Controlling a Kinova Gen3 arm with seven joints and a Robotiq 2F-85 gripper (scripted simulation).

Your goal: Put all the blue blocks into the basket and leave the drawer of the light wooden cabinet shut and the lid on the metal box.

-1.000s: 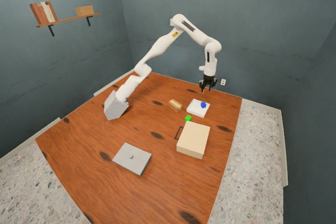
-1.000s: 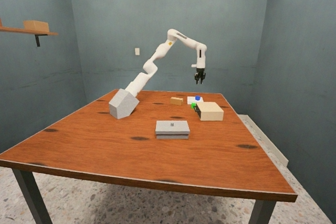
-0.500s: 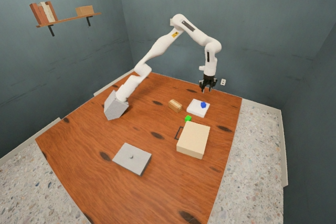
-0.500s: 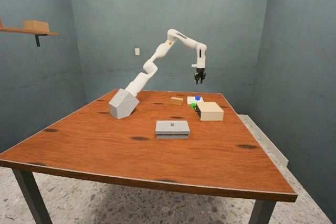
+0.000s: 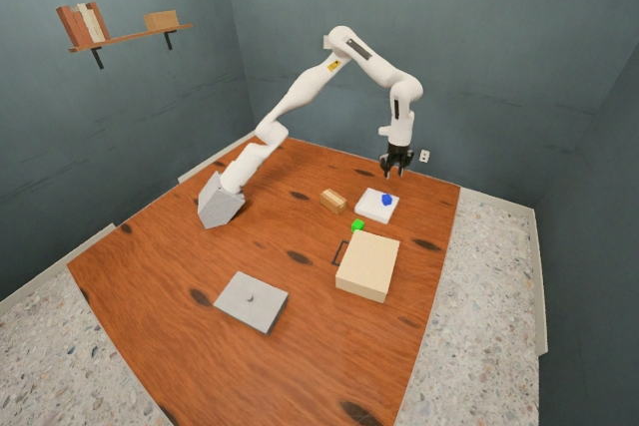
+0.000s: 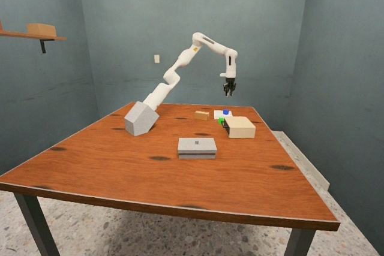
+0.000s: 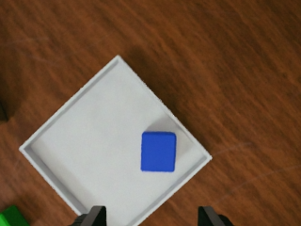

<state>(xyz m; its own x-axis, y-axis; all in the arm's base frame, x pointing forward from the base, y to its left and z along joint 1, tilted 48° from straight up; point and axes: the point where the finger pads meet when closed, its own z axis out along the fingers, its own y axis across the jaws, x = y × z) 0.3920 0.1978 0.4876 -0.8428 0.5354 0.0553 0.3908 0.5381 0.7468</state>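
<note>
The metal lid lies 10 mm behind my hand, 650 mm to the right of it and 140 mm below it. The rest, counted from my hand: white basket (40 mm behind, 30 mm to the right, 180 mm below); then green block (10 mm behind, 180 mm to the right, 170 mm below); then red block (150 mm behind, 160 mm to the right, 170 mm below).
</note>
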